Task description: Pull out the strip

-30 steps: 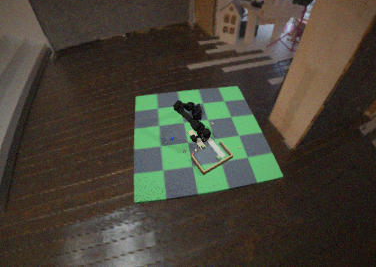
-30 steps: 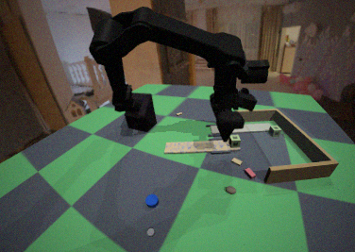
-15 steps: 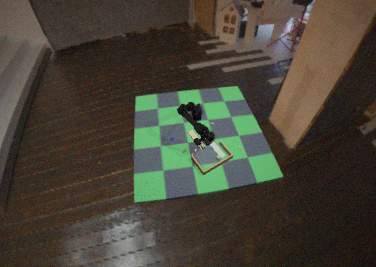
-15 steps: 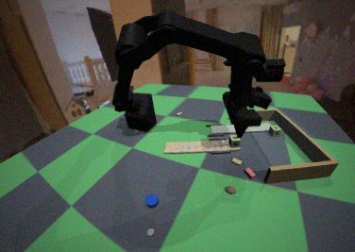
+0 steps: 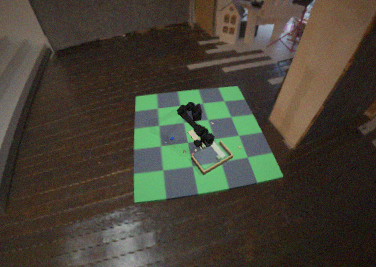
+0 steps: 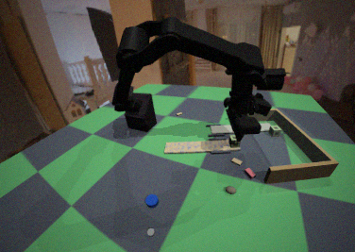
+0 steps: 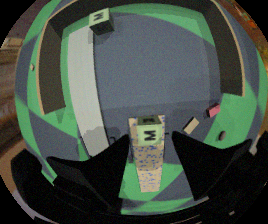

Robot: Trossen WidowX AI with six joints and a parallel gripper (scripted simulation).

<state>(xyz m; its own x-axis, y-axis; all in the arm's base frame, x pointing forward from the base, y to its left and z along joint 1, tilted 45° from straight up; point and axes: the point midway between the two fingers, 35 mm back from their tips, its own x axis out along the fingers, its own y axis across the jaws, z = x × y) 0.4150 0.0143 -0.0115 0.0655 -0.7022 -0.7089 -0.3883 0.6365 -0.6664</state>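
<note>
The red block is 6 cm ahead of my gripper tip, 11 cm to the right of it and 4 cm below it. From my gripper tip the other things lie so: brown pebble: 2 cm ahead, 18 cm to the right, 4 cm below; grey disc: 10 cm behind, 34 cm to the right, 4 cm below; blue disc: 14 cm behind, 28 cm to the right, 4 cm below.
</note>
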